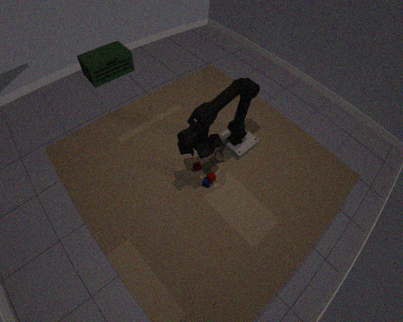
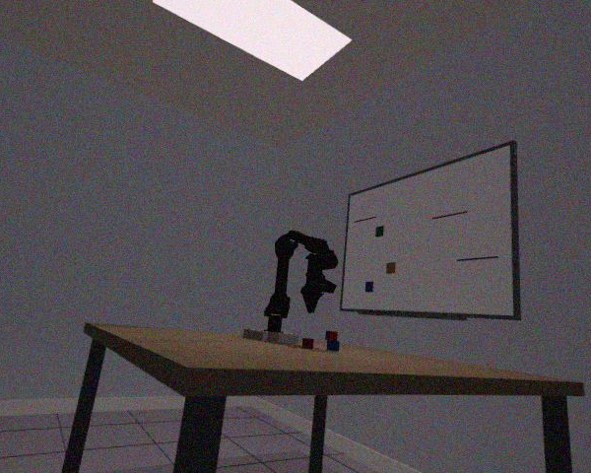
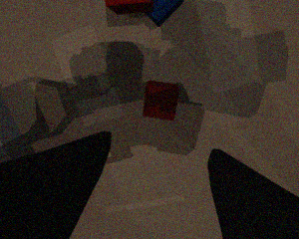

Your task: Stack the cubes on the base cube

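My gripper tip is now 110 mm above the blue cube, 100 mm to the right of it and 10 mm short of it.
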